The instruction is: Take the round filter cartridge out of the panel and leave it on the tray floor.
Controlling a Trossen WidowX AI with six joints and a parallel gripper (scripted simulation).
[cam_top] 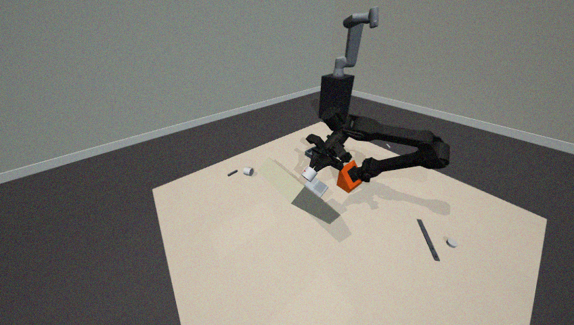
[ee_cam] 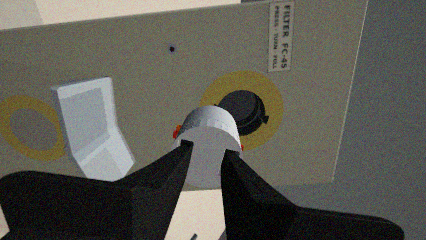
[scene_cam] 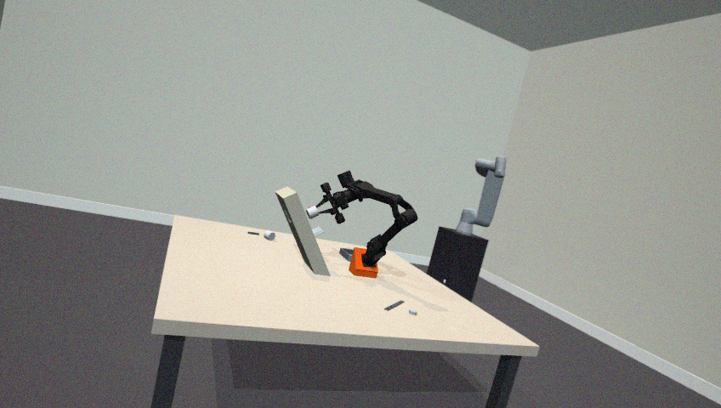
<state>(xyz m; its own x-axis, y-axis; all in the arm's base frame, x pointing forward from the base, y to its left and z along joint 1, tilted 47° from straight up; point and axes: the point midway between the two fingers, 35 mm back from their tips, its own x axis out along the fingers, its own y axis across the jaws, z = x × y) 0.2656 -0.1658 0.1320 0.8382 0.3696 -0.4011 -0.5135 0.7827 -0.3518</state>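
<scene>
My gripper tip is 110 mm above the grey flap and 20 mm past it. Round my gripper tip: round filter cartridge 10 mm below, 10 mm ahead; then service panel 90 mm below, 30 mm ahead; then grey tray 390 mm behind, 260 mm to the right, 240 mm below.
</scene>
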